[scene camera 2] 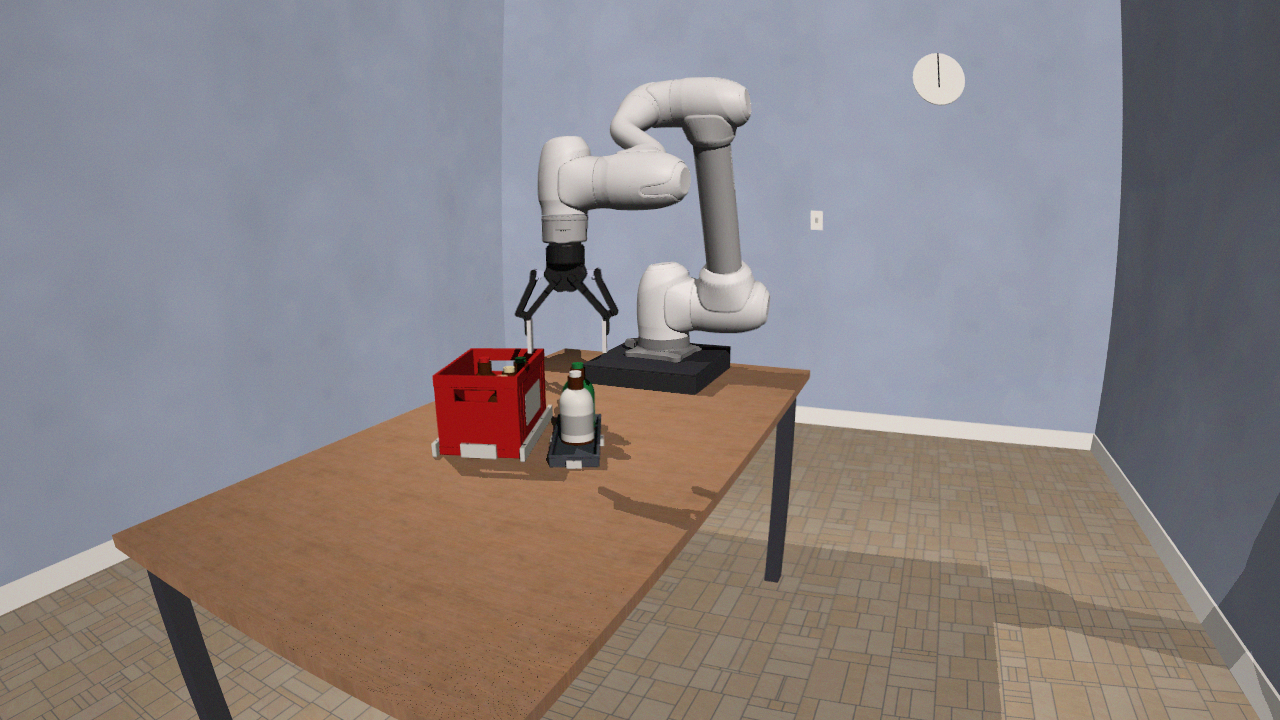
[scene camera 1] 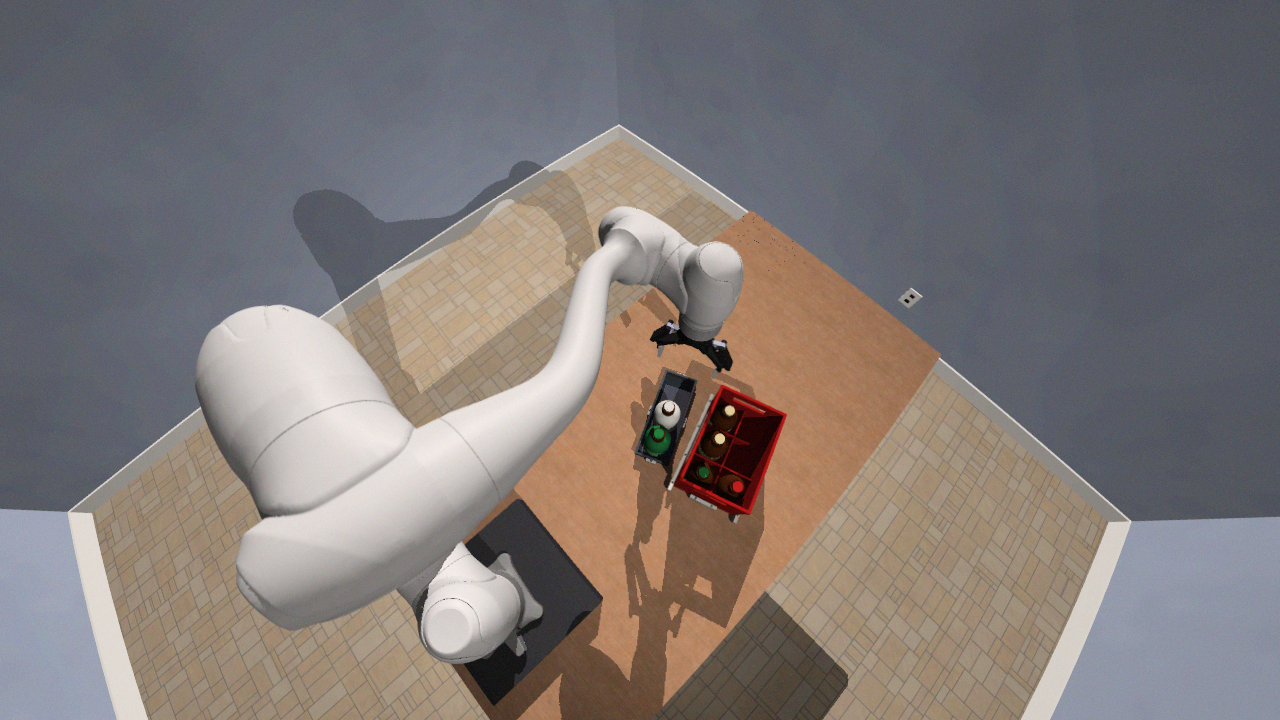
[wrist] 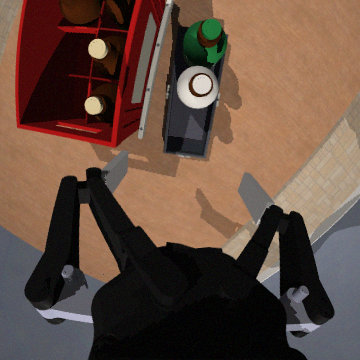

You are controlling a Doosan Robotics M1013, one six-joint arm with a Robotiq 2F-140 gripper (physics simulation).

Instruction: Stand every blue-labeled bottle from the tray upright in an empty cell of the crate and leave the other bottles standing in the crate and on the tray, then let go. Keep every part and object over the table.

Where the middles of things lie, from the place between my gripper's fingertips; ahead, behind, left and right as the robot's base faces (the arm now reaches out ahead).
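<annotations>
White bottle [scene camera 2: 576, 403], measured from my hand: 5 cm to the right of it, 9 cm behind it, 14 cm below it.
</annotations>
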